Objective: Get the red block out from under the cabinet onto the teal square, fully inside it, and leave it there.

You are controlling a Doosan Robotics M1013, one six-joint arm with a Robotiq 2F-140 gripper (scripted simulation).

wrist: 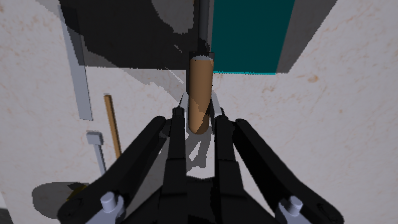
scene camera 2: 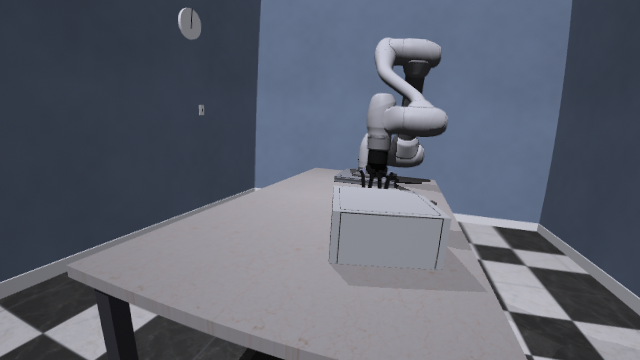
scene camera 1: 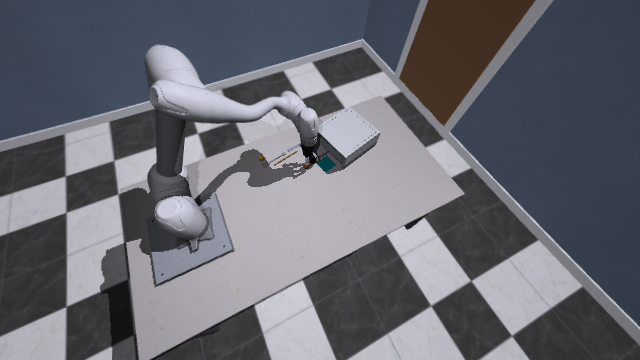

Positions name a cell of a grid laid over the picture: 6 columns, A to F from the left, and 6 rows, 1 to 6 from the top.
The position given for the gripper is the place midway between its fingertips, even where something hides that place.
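Observation:
The wrist camera shows the gripper (wrist: D3), and it shows a grey bar (wrist: B1) as well.

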